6 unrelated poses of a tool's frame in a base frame.
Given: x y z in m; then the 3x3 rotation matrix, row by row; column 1 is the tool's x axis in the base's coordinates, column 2 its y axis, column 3 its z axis. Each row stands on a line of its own.
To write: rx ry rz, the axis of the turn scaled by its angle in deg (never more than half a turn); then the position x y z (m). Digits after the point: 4 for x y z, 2 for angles.
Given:
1:
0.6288, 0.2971, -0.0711
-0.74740, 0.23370, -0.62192
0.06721, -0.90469, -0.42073
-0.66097, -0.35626, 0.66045
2:
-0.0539, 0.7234, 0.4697
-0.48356, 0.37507, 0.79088
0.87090, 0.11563, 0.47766
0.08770, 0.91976, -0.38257
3:
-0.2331, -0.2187, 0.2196
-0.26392, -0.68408, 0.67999
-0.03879, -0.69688, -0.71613
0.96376, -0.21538, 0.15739
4:
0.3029, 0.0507, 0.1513
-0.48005, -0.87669, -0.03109
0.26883, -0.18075, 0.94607
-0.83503, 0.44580, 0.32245
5:
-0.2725, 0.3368, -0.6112
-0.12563, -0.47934, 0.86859
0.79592, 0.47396, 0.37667
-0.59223, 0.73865, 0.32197
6:
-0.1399, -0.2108, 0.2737
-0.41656, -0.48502, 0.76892
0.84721, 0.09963, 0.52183
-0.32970, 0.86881, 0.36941
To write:
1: 61.65, 37.34, -159.20, 0.6288, 0.2971, -0.0711
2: 69.04, 109.82, 77.44, -0.0539, 0.7234, 0.4697
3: 89.41, -50.67, 115.21, -0.2331, -0.2187, 0.2196
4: -44.43, 71.41, 101.74, 0.3029, 0.0507, 0.1513
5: 18.26, 73.68, 64.32, -0.2725, 0.3368, -0.6112
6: 23.30, 73.78, 89.46, -0.1399, -0.2108, 0.2737
